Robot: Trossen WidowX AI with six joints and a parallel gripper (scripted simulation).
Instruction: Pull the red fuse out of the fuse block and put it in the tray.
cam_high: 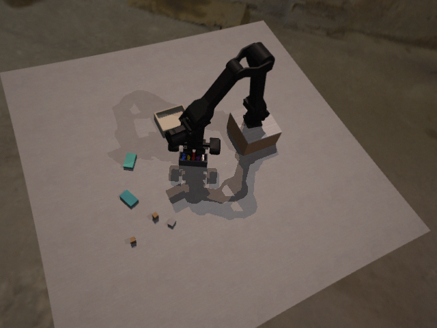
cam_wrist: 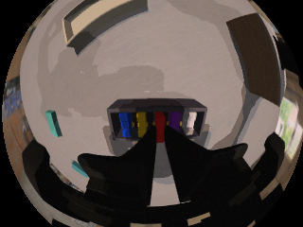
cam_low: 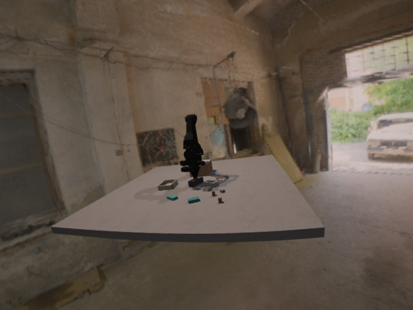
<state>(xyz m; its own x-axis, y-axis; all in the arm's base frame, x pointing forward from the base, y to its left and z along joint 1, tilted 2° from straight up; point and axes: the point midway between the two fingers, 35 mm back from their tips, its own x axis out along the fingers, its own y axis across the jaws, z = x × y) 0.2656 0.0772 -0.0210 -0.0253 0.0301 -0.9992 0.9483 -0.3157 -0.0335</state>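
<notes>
Right now the shallow beige tray is 21 cm to the right of my gripper tip, 4 cm below it and 3 cm ahead of it. Also, from my gripper tip: red fuse (1 cm below).
</notes>
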